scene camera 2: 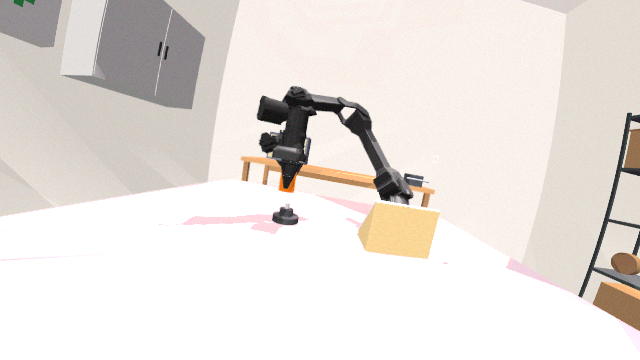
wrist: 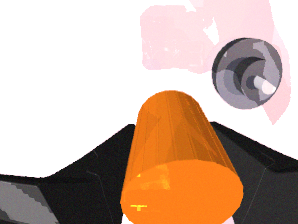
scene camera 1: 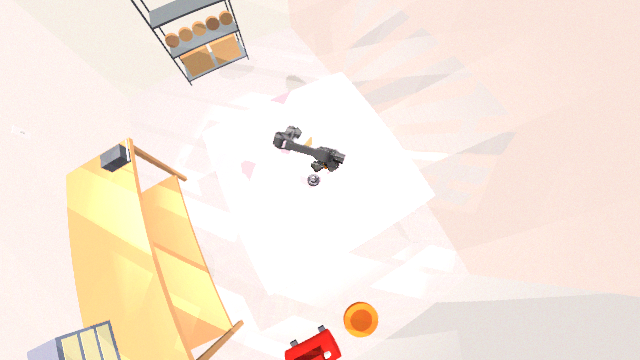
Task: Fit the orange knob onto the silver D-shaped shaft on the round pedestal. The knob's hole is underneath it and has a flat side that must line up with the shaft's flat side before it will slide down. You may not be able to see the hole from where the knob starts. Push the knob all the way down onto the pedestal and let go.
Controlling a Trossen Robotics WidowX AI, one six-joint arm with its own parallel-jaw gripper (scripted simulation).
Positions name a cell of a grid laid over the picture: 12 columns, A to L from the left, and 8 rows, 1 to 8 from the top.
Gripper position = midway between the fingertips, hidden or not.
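Note:
I am carrying an orange knob (wrist: H6) in my gripper (scene camera 2: F5), and the wrist view shows my gripper too (wrist: G5). There is a round pedestal (wrist: J3) here as well.

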